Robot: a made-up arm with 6 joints.
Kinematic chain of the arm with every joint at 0, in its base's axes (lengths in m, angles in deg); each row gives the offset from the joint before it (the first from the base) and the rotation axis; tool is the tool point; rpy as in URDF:
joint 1: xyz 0 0 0.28 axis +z
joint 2: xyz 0 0 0 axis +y
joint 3: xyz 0.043 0 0.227 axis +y
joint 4: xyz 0.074 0 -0.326 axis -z
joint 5: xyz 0 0 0 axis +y
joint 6: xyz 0.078 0 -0.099 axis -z
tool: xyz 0 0 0 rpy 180 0 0
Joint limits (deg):
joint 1: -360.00..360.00
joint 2: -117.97..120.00
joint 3: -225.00..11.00
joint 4: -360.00..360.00
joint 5: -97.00..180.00
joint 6: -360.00..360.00
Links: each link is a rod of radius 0.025 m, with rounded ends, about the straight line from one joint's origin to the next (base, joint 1, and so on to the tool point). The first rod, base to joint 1, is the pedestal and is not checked.
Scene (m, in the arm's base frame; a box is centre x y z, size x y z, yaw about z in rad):
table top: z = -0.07
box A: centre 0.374 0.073 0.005 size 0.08 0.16 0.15 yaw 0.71
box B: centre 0.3 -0.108 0 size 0.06 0.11 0.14 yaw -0.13
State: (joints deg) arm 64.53 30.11 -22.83 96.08 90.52 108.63
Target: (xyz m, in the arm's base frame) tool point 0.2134 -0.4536 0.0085
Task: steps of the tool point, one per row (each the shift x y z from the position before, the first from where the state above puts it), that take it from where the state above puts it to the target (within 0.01 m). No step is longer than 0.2 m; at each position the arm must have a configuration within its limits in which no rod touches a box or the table.
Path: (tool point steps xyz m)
1: 0.0991 0.1086 0.0710
2: 0.1120 0.0383 0.1090
3: 0.0903 -0.0296 0.1235
4: 0.0461 -0.0769 0.1170
5: -0.0042 -0.0966 0.0966
6: 0.0957 -0.0603 -0.0598
7: 0.0727 -0.1080 -0.0770
8: 0.0221 -0.1408 -0.0949
9: -0.0456 -0.1433 -0.1078
10: -0.1111 -0.1089 -0.1113
11: -0.1533 -0.0447 -0.1020

